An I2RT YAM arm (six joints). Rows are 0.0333 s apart.
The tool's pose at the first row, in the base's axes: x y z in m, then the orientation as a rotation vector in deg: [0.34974 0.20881 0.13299 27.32 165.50 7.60]
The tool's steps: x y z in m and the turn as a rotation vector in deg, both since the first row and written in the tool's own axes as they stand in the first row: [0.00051 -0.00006 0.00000 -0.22 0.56 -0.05]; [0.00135 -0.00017 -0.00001 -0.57 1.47 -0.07]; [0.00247 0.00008 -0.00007 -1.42 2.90 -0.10]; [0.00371 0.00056 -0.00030 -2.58 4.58 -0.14]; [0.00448 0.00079 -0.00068 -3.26 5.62 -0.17]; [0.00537 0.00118 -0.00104 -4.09 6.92 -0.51]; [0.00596 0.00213 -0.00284 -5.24 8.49 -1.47]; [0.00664 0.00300 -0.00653 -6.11 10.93 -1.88]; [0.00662 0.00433 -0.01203 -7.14 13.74 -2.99]
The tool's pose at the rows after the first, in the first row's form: [0.34925 0.20892 0.13288 27.25 166.01 8.06]; [0.34844 0.20909 0.13272 27.22 166.83 8.82]; [0.34746 0.20969 0.13259 27.11 168.04 10.46]; [0.34641 0.21053 0.13264 26.94 169.41 12.65]; [0.34569 0.21098 0.13289 26.83 170.25 13.96]; [0.34490 0.21162 0.13312 26.24 171.36 15.54]; [0.34425 0.21261 0.13487 24.66 172.74 17.59]; [0.34308 0.21346 0.13844 23.96 174.90 19.64]; [0.34229 0.21441 0.14396 -22.09 -177.10 -21.95]
